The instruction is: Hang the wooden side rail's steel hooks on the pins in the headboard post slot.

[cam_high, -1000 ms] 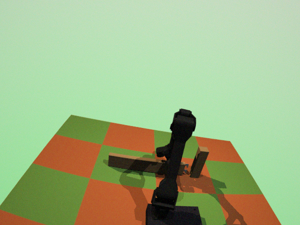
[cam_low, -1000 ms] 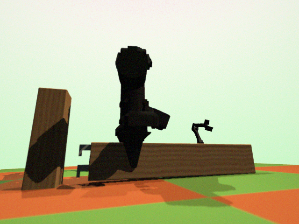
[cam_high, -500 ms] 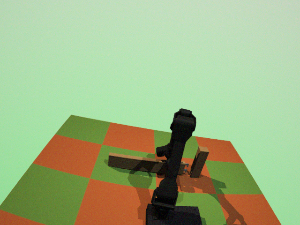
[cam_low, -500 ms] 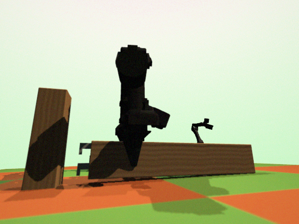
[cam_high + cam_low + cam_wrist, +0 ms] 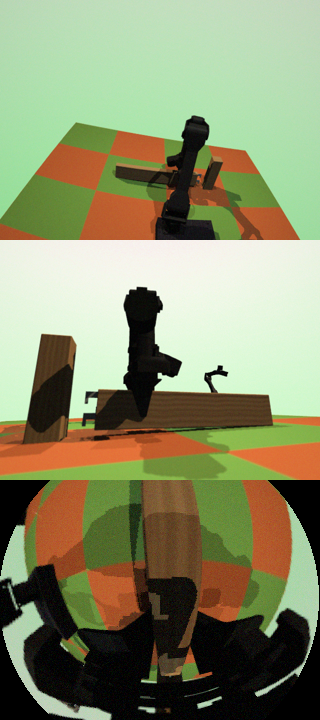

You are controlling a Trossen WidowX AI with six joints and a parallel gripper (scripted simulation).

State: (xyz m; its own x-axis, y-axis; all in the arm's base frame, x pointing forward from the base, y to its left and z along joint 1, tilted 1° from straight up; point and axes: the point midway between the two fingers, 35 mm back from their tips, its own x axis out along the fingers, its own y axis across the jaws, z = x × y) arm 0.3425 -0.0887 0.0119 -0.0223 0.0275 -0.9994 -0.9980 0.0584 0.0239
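Now: the headboard post 1 cm behind my gripper tip, 16 cm to the right of it and 5 cm above it.
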